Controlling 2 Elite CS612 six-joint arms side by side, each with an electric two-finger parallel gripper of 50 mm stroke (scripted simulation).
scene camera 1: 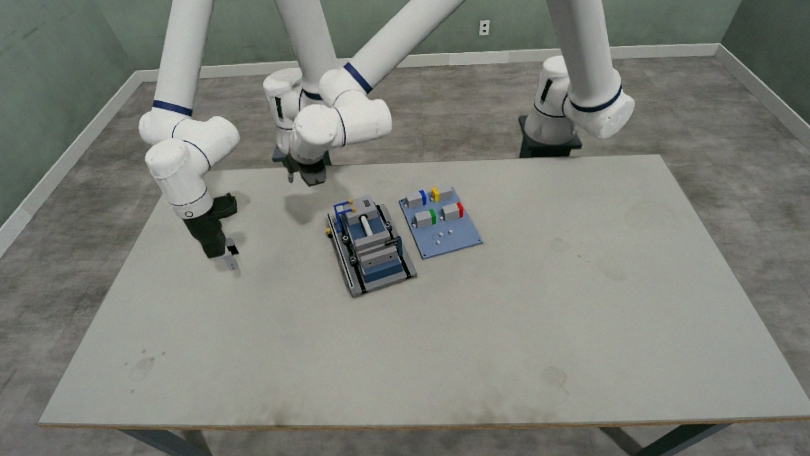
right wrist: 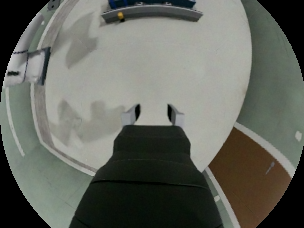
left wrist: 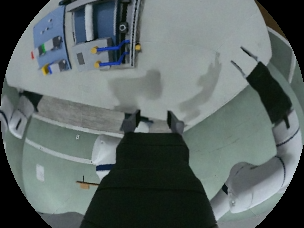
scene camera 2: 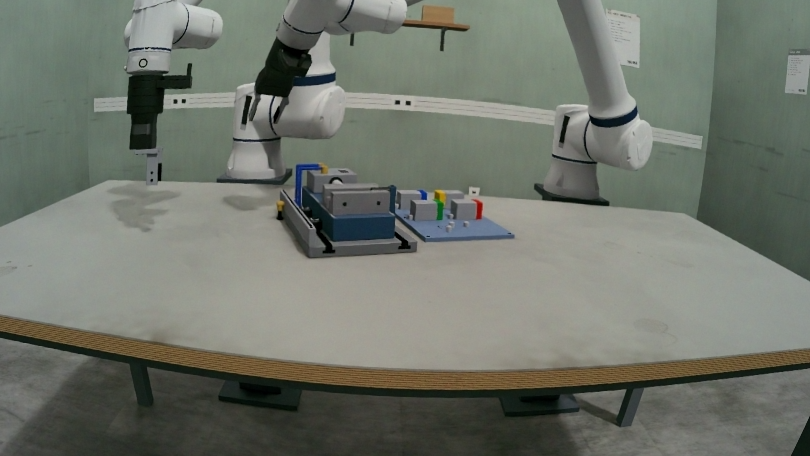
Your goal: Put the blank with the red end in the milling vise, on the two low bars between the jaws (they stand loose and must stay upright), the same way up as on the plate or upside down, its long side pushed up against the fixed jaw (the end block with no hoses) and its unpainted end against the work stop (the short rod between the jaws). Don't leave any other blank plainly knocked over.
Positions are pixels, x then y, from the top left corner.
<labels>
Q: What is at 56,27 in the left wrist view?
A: A blue plate.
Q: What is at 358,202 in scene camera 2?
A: A fixed jaw.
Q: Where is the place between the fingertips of my right gripper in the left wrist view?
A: At 237,55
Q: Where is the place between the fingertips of my right gripper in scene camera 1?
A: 234,261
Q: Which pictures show my right gripper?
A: Scene camera 1, the right wrist view, the left wrist view and scene camera 2: all of them.
</labels>
